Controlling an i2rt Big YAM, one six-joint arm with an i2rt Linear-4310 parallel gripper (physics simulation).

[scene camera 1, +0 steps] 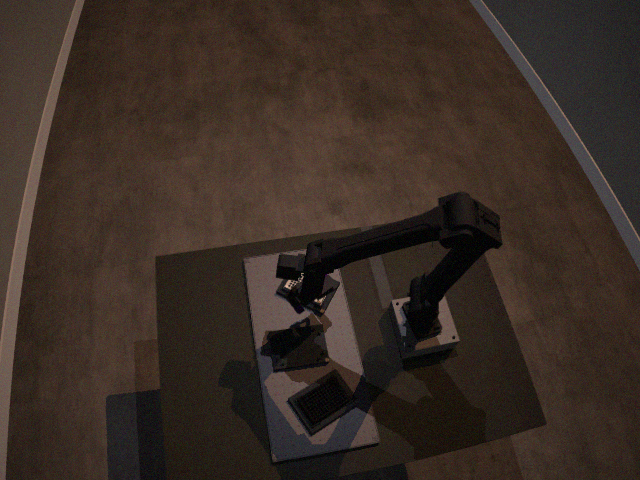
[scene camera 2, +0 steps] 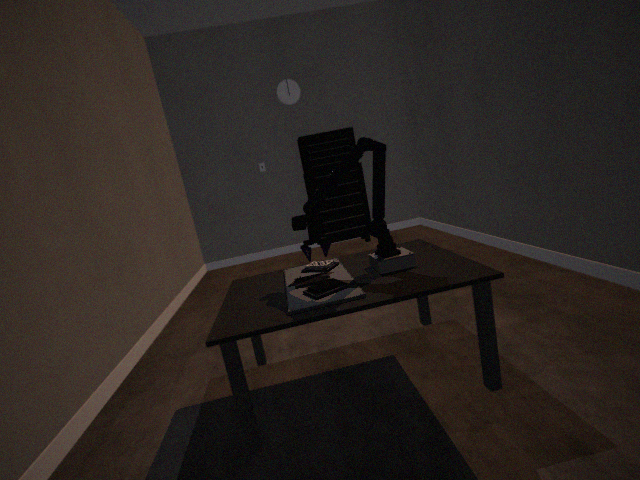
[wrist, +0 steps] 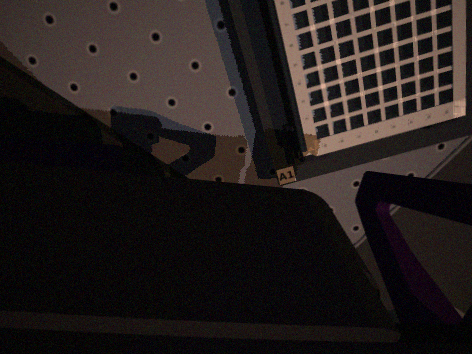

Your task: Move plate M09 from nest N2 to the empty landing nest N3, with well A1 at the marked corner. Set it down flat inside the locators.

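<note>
A light-coloured well plate [scene camera 1: 290, 284] [scene camera 2: 320, 265] [wrist: 377, 64] lies flat in the far nest on the perforated board [scene camera 1: 269, 310] [wrist: 114, 46]. An A1 label [wrist: 286, 175] marks that nest's corner in the wrist view. My gripper [scene camera 1: 305, 302] [scene camera 2: 315, 250] is open and empty. It hangs a little above this plate, apart from it. One purple-edged finger [wrist: 400, 247] shows at the right of the wrist view. The middle nest [scene camera 1: 297, 346] [scene camera 2: 310, 280] is a dark flat base with nothing on it. A dark well plate [scene camera 1: 321, 401] [scene camera 2: 325, 288] lies in the near nest.
The board lies on a dark table [scene camera 2: 439, 269]. The arm's base [scene camera 1: 424, 330] [scene camera 2: 390, 258] stands to the right of the board. The arm reaches over the board's far end and hides much of the light plate in the overhead view.
</note>
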